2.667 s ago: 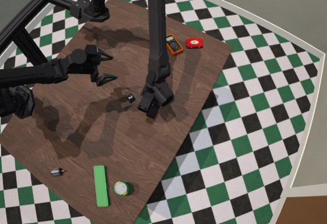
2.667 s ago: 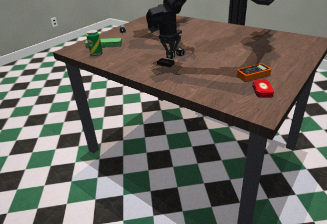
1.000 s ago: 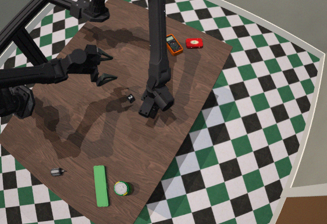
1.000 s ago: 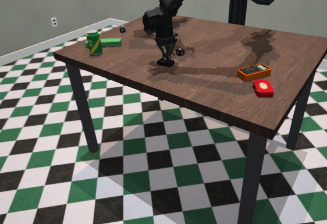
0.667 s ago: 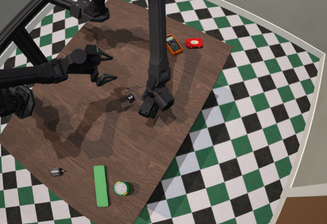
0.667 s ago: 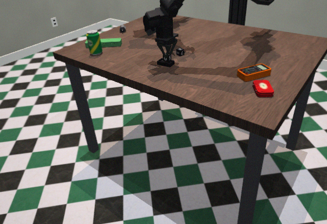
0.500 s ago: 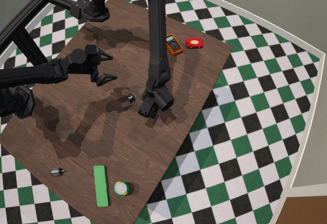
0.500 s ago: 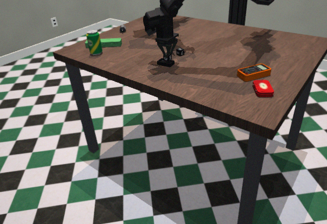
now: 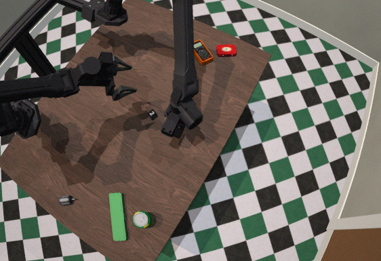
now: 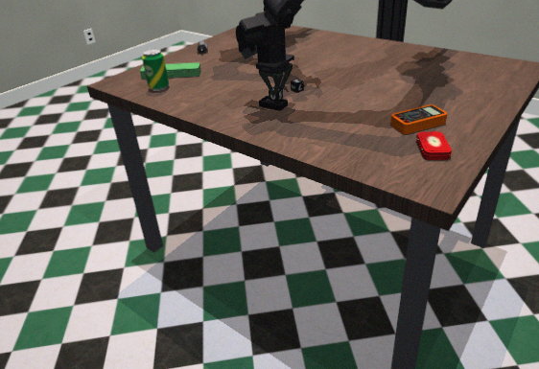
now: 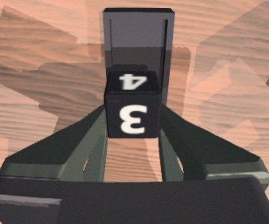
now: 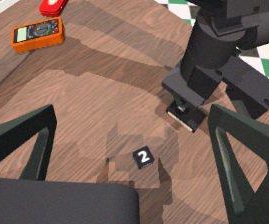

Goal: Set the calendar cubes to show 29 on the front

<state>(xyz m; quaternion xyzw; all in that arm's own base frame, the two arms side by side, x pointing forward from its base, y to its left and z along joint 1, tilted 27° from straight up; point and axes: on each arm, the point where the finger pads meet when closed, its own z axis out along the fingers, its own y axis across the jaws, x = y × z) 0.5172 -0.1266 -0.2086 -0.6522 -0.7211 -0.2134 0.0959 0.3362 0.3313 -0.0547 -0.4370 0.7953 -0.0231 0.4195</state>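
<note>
My left gripper is now 20 mm to the left of the black calendar tray and 40 mm above it. From my left hand the other things lie so: green case (10 mm behind, 470 mm to the right, 40 mm below); black cube (10 mm below); red box (440 mm to the left, 40 mm below).
</note>
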